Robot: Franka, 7 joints.
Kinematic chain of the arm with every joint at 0, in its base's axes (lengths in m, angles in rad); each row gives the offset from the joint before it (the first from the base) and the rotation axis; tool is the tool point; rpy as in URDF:
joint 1: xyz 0 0 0.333 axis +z
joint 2: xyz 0 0 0 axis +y
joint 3: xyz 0 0 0.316 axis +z
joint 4: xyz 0.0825 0 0 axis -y
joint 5: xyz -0.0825 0 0.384 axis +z
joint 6: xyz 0 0 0 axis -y
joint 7: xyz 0.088 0 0 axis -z
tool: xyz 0 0 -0.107 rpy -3.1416 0 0
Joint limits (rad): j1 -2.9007..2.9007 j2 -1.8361..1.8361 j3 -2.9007..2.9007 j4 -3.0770..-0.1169 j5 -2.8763..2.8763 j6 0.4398..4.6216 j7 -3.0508..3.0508
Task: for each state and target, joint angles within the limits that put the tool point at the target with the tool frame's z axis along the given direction. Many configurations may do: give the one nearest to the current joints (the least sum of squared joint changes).
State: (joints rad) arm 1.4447 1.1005 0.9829 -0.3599 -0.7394 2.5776 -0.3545
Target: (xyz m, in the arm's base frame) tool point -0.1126 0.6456 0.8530 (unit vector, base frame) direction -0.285 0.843 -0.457
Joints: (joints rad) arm 1.5438 0.7289 1.0002 -0.2671 -0.7375 1.9911 -0.3545
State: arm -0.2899 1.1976 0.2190 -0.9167 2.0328 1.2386 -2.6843
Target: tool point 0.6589 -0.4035 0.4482 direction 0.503 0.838 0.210
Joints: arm -0.6454 0.9386 -0.1316 -0.8767 1.8417 1.3216 -2.6843
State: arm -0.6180 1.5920 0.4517 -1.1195 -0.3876 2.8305 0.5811
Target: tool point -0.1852 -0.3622 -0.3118 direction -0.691 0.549 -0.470
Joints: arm -1.4872 1.8361 -0.3656 -1.3316 -0.5395 2.3045 0.5811
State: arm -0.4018 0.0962 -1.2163 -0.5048 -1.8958 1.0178 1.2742
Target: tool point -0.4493 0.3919 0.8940 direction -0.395 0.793 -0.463
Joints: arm -0.7653 -0.7196 -1.4031 -0.1206 -2.0669 1.7175 1.2742
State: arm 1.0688 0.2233 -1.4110 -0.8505 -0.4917 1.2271 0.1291
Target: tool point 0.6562 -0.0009 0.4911 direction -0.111 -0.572 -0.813
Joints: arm 0.8520 0.5764 -1.0405 -1.4429 -0.1319 1.7106 0.1291
